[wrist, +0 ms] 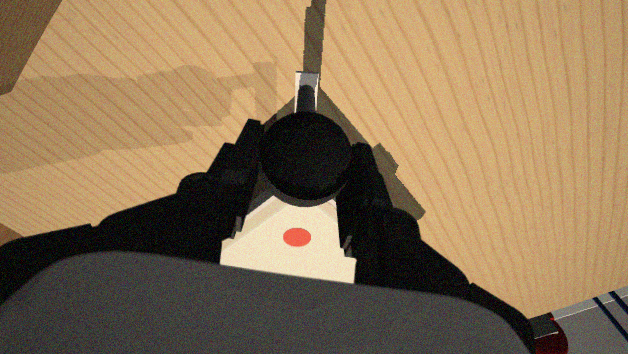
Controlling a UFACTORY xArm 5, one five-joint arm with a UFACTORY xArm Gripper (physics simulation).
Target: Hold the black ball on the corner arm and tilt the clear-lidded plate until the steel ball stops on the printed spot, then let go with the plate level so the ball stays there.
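Note:
The black ball [306, 156] on the corner arm is in the middle of the wrist view, between the two black fingers. My gripper [303, 158] is shut on it, one finger against each side. The grey corner arm [300, 80] shows just above the ball. The cream plate [280, 260] shows below the ball, between the fingers; its near part is hidden by the gripper's grey body. The printed red spot [297, 237] lies on the part that shows. The steel ball does not show in this view; the plate's corner under the black ball is hidden.
A light wooden table top [480, 150] lies under the plate and carries shadows of the arm and plate. A darker brown surface [22, 40] shows at the top left. A grey surface with dark blue bars and a dark red round thing [552, 344] are at the bottom right.

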